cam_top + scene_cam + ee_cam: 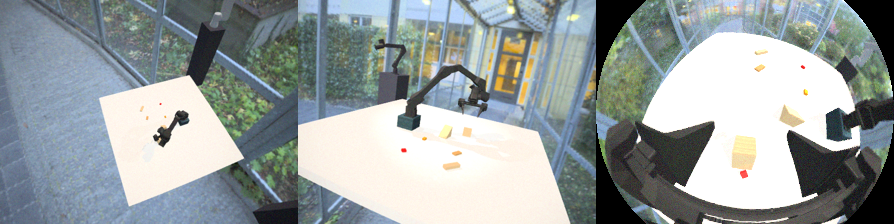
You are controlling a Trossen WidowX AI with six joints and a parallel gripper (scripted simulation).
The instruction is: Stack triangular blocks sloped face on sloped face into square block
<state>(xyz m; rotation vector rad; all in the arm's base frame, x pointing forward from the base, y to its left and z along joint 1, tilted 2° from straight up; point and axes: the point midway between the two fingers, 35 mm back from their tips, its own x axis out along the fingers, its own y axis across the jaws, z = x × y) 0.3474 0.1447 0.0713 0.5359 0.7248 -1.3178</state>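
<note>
Now: the triangular block 11 cm below my gripper tip, 4 cm to the left of it and 1 cm behind it. Round my gripper tip: flat tan slab 42 cm to the right, 13 cm below, 5 cm ahead; red cube 13 cm below, 9 cm to the left, 2 cm behind; orange chip 23 cm to the right, 18 cm behind, 13 cm below.
</note>
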